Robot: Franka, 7 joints.
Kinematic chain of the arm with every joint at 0, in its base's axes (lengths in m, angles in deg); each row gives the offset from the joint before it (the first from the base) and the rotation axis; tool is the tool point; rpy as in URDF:
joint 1: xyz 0 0 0.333 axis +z
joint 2: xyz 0 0 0 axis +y
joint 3: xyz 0 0 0.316 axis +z
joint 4: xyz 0.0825 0 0 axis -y
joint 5: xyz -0.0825 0 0.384 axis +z
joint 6: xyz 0 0 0 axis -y
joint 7: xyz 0.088 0 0 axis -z
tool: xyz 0 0 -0.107 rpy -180 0 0
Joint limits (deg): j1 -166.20..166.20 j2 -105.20..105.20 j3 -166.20..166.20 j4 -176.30..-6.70 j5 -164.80..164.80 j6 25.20..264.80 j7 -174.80..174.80
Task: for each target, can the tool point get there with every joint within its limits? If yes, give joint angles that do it. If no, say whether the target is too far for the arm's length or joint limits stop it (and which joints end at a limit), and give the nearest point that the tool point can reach.
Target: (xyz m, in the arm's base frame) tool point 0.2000 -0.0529 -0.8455
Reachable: no: too far | nearest point 0.2354 -0.0623 -0.3593 | short by 0.488 m
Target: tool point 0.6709 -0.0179 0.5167
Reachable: yes | joints -18.67 16.94 13.51 -91.78 -108.13 168.42 -116.40
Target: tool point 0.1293 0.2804 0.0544
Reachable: yes | joints 57.29 28.67 5.43 -148.71 11.29 131.06 -28.41
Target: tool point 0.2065 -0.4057 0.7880
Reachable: yes | joints 13.15 53.07 -137.98 -92.78 82.43 71.01 142.13
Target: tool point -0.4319 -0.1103 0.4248
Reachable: yes | joints -120.50 -24.18 -39.08 -140.35 125.34 161.83 119.21
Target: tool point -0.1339 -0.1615 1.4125
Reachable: no: too far | nearest point -0.1045 -0.1260 1.1751 | short by 0.242 m
